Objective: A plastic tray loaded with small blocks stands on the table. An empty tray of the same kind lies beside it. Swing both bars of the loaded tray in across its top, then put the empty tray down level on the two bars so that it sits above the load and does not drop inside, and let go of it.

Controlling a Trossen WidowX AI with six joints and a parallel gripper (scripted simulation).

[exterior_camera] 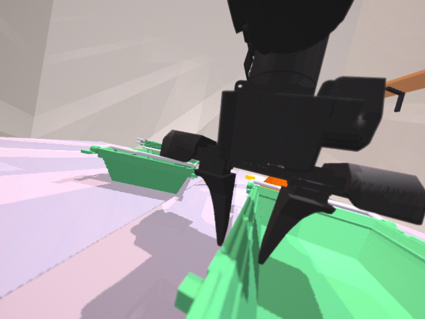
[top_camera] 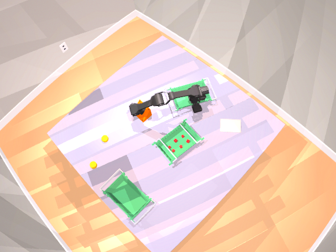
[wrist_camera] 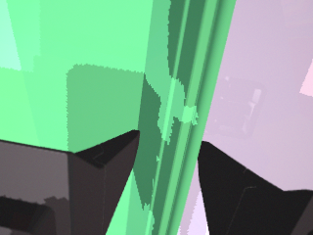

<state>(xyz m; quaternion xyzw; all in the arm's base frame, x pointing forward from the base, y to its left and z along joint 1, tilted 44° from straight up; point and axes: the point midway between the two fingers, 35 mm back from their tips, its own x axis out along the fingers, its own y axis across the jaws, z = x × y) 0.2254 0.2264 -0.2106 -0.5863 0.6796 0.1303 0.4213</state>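
Now: the tray 7 cm behind my gripper tip, 3 cm to the left of it and 3 cm above it. The rest, counted from my gripper tip: pale patch 29 cm ahead, 9 cm to the left, 1 cm below.
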